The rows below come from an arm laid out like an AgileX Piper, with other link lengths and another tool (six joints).
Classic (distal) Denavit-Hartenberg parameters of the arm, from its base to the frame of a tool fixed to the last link. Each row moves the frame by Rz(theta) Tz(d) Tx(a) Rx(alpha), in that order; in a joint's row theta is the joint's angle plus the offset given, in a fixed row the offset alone. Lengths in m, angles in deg.
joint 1: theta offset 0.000; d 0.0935; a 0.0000; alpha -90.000
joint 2: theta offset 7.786; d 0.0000; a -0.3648; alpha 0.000
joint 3: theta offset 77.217; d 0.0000; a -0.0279; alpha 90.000
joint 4: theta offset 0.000; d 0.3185; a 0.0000; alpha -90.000
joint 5: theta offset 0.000; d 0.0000; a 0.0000; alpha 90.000
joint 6: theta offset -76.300; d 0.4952; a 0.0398; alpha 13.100
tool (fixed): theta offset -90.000; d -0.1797; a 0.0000; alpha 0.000
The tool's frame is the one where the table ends.
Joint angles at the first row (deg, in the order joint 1, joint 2, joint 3, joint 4, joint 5, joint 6):
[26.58 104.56 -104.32 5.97 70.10 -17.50]
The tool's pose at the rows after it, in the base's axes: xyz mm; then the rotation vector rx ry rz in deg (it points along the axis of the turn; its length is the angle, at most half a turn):
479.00 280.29 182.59 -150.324 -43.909 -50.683
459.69 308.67 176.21 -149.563 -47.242 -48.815
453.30 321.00 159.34 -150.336 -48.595 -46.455
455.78 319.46 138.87 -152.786 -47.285 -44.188
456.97 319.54 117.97 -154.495 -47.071 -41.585
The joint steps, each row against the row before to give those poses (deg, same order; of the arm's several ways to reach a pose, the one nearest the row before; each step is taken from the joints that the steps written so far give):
[4.76 0.00 -1.10 -0.21 0.40 1.29]
[3.88 0.68 -0.14 -0.78 0.36 1.50]
[1.62 1.73 0.00 -0.46 0.00 0.86]
[0.02 2.10 0.00 -0.73 0.00 1.51]
[0.00 2.15 0.00 -0.18 0.00 0.48]

